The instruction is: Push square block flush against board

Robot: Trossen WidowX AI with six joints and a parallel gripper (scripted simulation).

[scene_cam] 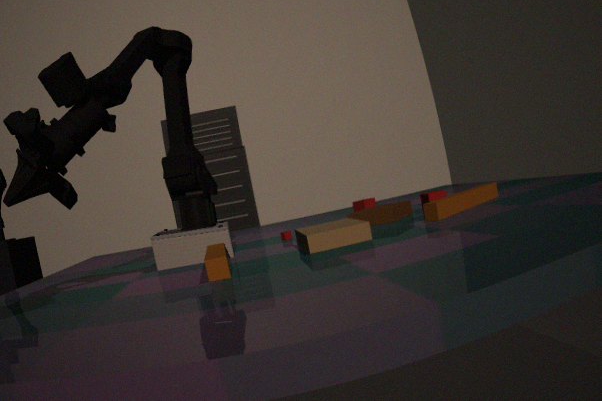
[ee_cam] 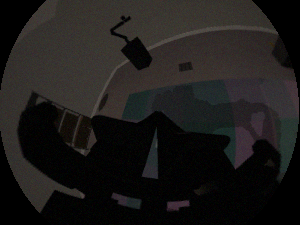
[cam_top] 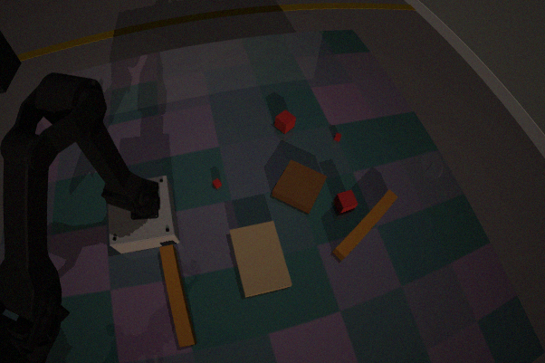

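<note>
Now: gripper tip 590 mm short of the brown square block, 390 mm to the right of it and 140 mm above it. From my gripper tip the other things lie so: tan board (460 mm ahead, 230 mm to the left, 140 mm below).
</note>
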